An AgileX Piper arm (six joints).
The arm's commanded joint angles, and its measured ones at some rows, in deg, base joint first. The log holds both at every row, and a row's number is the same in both.
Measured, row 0:
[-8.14, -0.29, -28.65, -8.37, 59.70, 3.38]
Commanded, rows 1 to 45:
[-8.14, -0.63, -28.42, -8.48, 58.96, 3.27]
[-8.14, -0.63, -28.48, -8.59, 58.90, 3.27]
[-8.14, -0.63, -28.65, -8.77, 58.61, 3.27]
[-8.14, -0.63, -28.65, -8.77, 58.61, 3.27]
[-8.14, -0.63, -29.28, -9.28, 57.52, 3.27]
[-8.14, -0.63, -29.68, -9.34, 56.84, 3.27]
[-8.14, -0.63, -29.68, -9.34, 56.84, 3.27]
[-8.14, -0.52, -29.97, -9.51, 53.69, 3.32]
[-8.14, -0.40, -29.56, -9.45, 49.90, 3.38]
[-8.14, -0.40, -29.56, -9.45, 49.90, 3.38]
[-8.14, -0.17, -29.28, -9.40, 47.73, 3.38]
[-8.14, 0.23, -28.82, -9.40, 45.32, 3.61]
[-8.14, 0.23, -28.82, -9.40, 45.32, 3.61]
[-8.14, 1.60, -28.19, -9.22, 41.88, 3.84]
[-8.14, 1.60, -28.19, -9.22, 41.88, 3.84]
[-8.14, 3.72, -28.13, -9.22, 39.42, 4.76]
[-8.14, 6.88, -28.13, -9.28, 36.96, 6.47]
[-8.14, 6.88, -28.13, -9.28, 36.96, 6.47]
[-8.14, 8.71, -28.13, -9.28, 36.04, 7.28]
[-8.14, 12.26, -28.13, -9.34, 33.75, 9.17]
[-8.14, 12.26, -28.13, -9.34, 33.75, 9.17]
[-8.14, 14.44, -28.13, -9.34, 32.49, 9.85]
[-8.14, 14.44, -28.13, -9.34, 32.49, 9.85]
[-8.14, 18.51, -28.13, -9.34, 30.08, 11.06]
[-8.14, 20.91, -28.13, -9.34, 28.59, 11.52]
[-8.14, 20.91, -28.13, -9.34, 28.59, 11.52]
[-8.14, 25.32, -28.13, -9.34, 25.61, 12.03]
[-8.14, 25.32, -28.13, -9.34, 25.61, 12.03]
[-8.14, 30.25, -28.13, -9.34, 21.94, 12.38]
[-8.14, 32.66, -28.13, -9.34, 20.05, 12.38]
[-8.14, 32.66, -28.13, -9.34, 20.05, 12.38]
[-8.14, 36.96, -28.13, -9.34, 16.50, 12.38]
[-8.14, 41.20, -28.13, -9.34, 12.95, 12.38]
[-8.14, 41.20, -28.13, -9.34, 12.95, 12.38]
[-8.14, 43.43, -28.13, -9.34, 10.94, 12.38]
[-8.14, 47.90, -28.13, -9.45, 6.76, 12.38]
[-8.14, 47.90, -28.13, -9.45, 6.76, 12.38]
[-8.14, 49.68, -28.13, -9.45, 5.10, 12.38]
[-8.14, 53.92, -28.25, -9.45, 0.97, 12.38]
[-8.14, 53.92, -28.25, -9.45, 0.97, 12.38]
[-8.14, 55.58, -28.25, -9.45, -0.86, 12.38]
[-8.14, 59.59, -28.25, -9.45, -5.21, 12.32]
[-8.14, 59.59, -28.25, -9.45, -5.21, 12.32]
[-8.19, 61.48, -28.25, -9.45, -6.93, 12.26]
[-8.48, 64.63, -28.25, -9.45, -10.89, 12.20]
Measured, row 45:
[-8.14, 60.91, -28.30, -8.94, -4.70, 12.26]
